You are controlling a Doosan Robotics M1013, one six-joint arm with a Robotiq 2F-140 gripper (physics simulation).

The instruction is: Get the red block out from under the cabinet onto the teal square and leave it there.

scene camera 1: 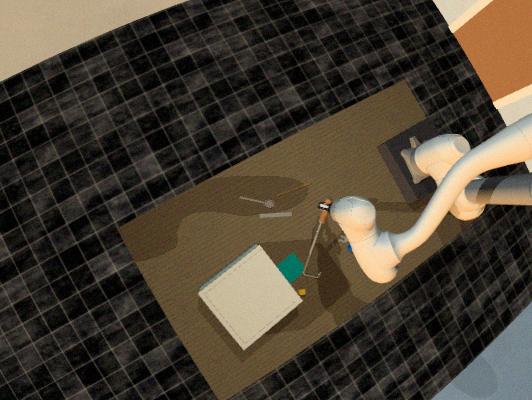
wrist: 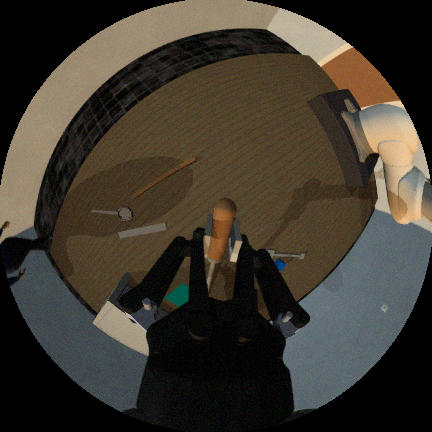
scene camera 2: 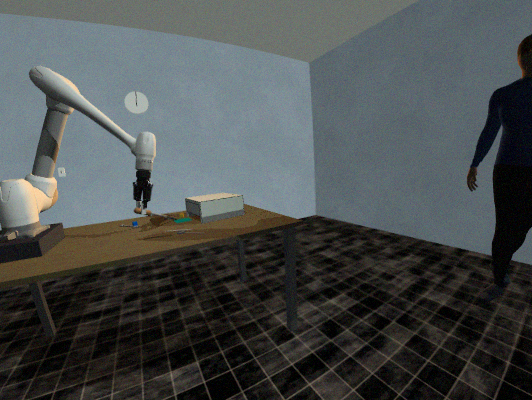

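Seen in the pictures: gripper, between the fingertips: [wrist: 220, 223] [scene camera 2: 141, 214]; arm's base, origin of its link: [scene camera 1: 420, 161] [wrist: 358, 132] [scene camera 2: 23, 234].
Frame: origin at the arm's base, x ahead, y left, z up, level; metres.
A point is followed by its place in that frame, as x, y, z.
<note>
My gripper [scene camera 1: 324, 206] @[0.590, 0.009, 0.025] [scene camera 2: 142, 206] @[0.590, 0.009, 0.025] [wrist: 220, 223] @[0.590, 0.009, 0.025] is shut on the wooden handle of a hooked tool [scene camera 1: 323, 216] @[0.619, 0.039, 0.038] [scene camera 2: 137, 211] @[0.579, -0.028, 0.048] [wrist: 223, 222] @[0.585, -0.002, 0.060], above the table. The tool's thin metal rod runs toward the teal square [scene camera 1: 291, 267] @[0.811, 0.205, -0.084] [scene camera 2: 183, 220] @[0.818, 0.197, -0.083] [wrist: 178, 295] @[0.824, 0.186, -0.084]. In scene camera 1 its hooked end shows just right of the square; in the wrist view the fingers hide much of the rod. The pale box-shaped cabinet [scene camera 1: 250, 297] @[1.038, 0.212, 0.052] [scene camera 2: 222, 205] @[1.065, 0.071, 0.006] [wrist: 121, 327] @[1.012, 0.145, 0.051] stands beside the square. The red block does not show in any view.
A yellow block [scene camera 1: 302, 292] @[0.815, 0.325, -0.059] lies by the cabinet's corner. A blue block [scene camera 1: 350, 248] @[0.518, 0.243, -0.061] [scene camera 2: 135, 224] @[0.512, 0.233, -0.074] [wrist: 279, 265] @[0.509, 0.238, -0.059] lies beside a grey wrench-like tool [wrist: 289, 254] @[0.461, 0.243, -0.080]. A strainer [scene camera 1: 269, 204] @[0.791, -0.100, -0.082] [wrist: 125, 214] @[0.792, -0.100, -0.082], a grey bar [scene camera 1: 276, 215] @[0.781, -0.041, -0.083] [wrist: 142, 230] @[0.774, -0.040, -0.083] and a thin stick [scene camera 1: 294, 190] @[0.655, -0.119, -0.077] [wrist: 165, 177] @[0.649, -0.117, -0.077] lie on the other side.
</note>
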